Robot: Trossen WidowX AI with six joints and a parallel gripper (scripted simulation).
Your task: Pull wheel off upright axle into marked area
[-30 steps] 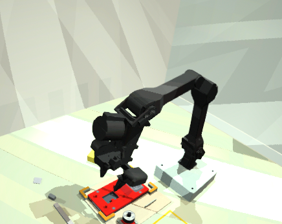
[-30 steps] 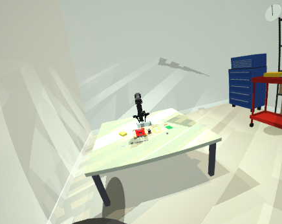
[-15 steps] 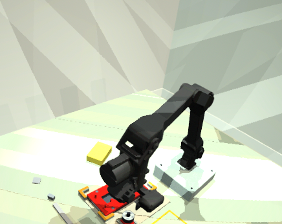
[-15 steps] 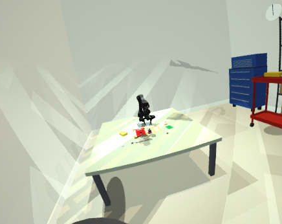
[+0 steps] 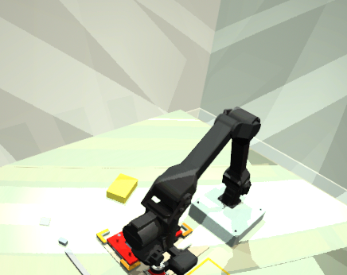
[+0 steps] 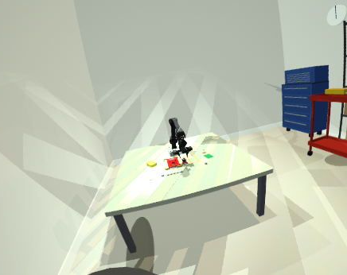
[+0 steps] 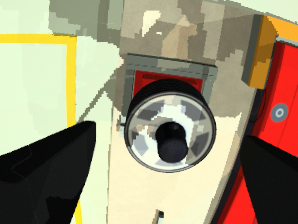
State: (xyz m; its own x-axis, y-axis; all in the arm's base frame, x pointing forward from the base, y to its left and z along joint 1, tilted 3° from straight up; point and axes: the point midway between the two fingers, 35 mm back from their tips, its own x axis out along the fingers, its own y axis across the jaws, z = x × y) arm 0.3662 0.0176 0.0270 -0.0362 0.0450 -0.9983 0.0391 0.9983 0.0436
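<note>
The black tyre lies 20 mm below my gripper tip. Round my gripper tip: grey bar (150 mm ahead, 130 mm to the right, 50 mm below); yellow block (320 mm to the right, 150 mm behind, 40 mm below).
</note>
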